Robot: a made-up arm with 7 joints.
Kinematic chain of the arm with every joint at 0, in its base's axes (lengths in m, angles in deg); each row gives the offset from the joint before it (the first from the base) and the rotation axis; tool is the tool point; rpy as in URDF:
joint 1: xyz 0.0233 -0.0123 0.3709 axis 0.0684 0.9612 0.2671
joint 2: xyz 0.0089 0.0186 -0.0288 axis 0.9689 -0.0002 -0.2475
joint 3: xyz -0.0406 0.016 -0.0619 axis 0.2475 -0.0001 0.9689
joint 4: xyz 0.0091 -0.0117 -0.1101 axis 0.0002 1 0
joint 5: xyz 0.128 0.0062 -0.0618 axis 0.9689 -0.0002 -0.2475
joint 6: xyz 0.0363 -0.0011 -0.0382 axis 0.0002 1 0
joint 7: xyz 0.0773 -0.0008 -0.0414 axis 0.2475 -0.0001 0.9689
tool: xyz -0.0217 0.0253 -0.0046 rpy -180 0 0
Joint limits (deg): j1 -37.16..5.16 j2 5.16..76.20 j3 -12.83..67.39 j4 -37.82..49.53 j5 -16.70..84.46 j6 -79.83..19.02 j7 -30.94..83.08
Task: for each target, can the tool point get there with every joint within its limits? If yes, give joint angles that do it. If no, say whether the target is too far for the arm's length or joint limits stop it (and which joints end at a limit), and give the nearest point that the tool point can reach.
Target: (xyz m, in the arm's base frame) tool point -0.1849 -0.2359 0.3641
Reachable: no: joint limits stop it (at a limit: joint 1, joint 2, joint 3, joint 4, joint 6, joint 7) | nearest point 0.2053 -0.0972 0.3854 | short by 0.415 m
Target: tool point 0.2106 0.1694 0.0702
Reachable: yes | joints 1.61 35.05 -2.52 6.62 29.73 -21.73 62.47
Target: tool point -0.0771 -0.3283 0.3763
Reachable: no: joint limits stop it (at a limit: joint 1, joint 2, joint 3, joint 4, joint 5, joint 6, joint 7) | nearest point 0.2083 -0.1034 0.3813 | short by 0.363 m
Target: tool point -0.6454 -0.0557 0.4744
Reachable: no: too far | nearest point -0.0320 0.1041 0.5866 | short by 0.644 m
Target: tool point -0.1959 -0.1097 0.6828
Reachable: no: joint limits stop it (at a limit: joint 1, joint 2, joint 3, joint 4, joint 5, joint 7) | nearest point -0.0195 0.0950 0.5946 | short by 0.284 m
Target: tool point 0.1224 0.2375 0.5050
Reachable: yes | joints -27.32 45.40 54.92 -31.14 65.25 5.18 -11.29
